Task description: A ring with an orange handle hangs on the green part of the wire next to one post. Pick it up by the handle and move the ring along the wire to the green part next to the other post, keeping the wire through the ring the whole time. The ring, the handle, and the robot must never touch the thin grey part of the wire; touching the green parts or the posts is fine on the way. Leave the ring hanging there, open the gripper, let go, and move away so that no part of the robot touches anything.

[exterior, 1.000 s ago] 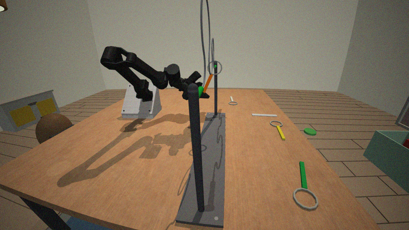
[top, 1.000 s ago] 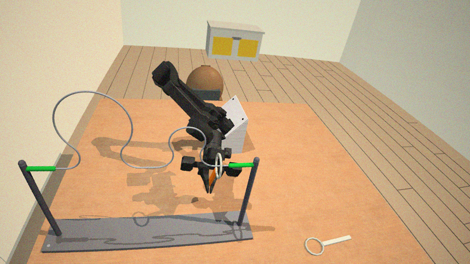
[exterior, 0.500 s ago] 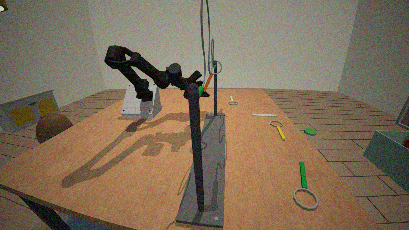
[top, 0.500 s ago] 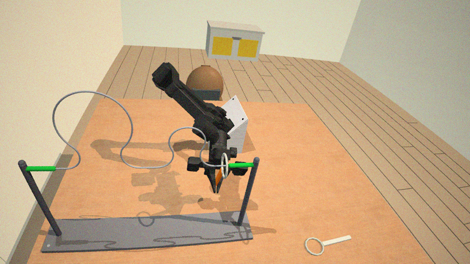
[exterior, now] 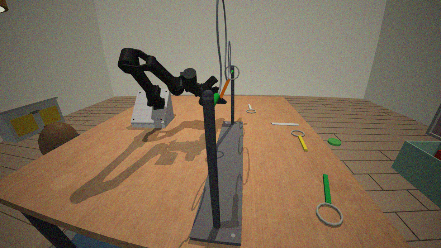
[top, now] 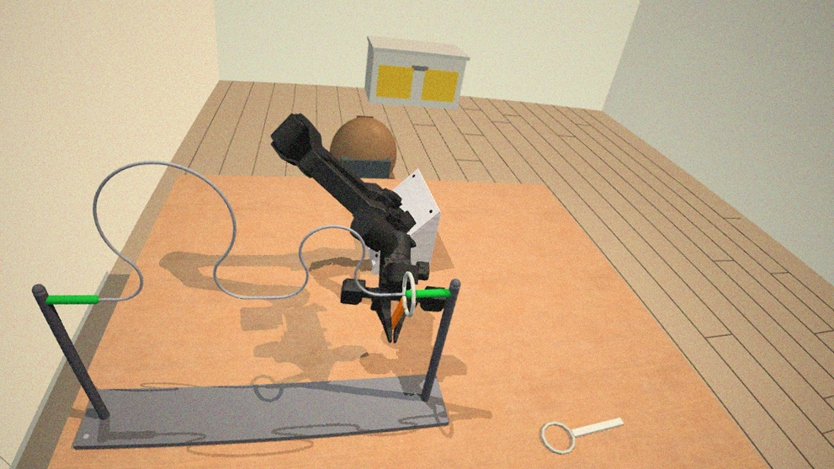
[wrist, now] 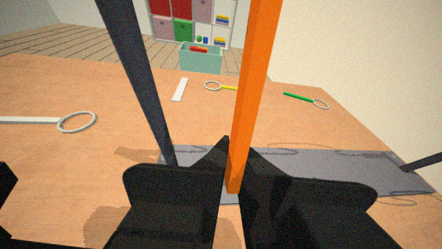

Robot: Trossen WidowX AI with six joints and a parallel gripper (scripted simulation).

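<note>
Now: gripper tip 10 cm below the orange-handled ring and 1 cm short of it. Round my gripper tip: white strip (33 cm ahead, 15 cm below, 7 cm to the left); then white-handled ring (34 cm to the left, 18 cm ahead, 15 cm below); then ring with handle (34 cm ahead, 15 cm below, 9 cm to the right).
</note>
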